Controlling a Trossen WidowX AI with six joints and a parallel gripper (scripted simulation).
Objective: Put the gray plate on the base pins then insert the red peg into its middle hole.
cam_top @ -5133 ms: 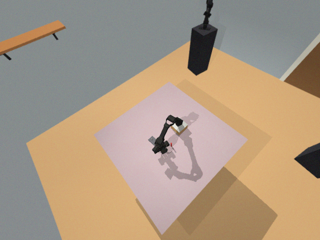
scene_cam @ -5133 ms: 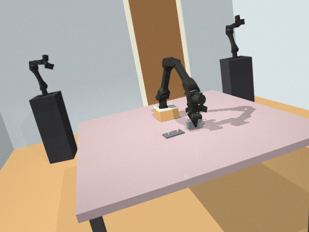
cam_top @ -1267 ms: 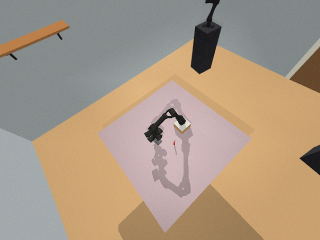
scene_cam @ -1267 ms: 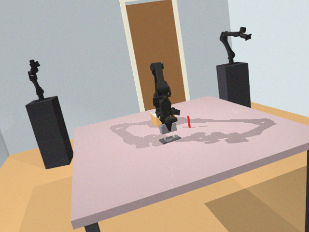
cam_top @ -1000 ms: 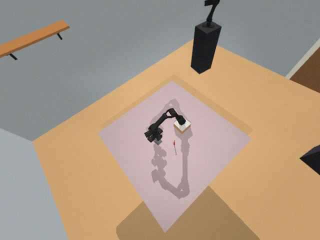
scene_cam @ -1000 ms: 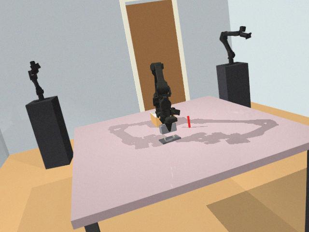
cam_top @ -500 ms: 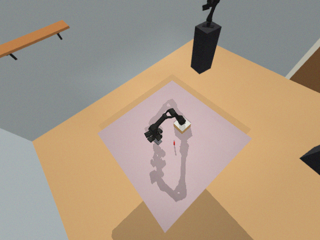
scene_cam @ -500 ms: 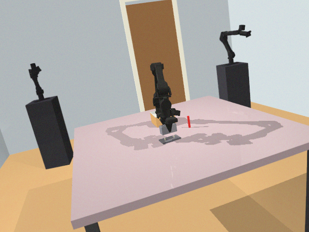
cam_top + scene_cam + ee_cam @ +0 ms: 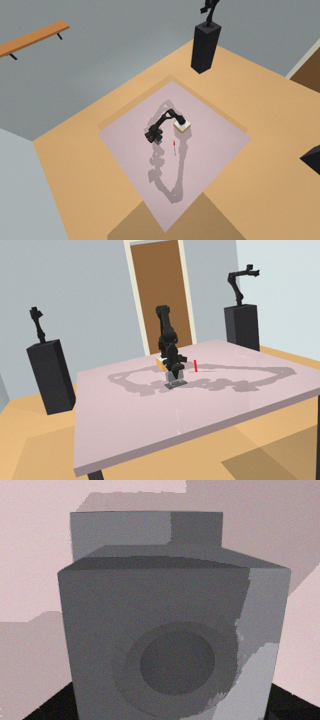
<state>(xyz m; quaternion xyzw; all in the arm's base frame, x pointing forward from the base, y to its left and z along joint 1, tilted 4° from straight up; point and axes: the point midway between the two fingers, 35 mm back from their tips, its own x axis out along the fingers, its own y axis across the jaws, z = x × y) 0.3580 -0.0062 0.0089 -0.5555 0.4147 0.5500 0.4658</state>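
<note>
Now: the dark base 30 mm below my gripper tip. From my gripper tip the other things lie so: gray plate: 30 mm above; red peg: 160 mm to the left, 140 mm behind.
</note>
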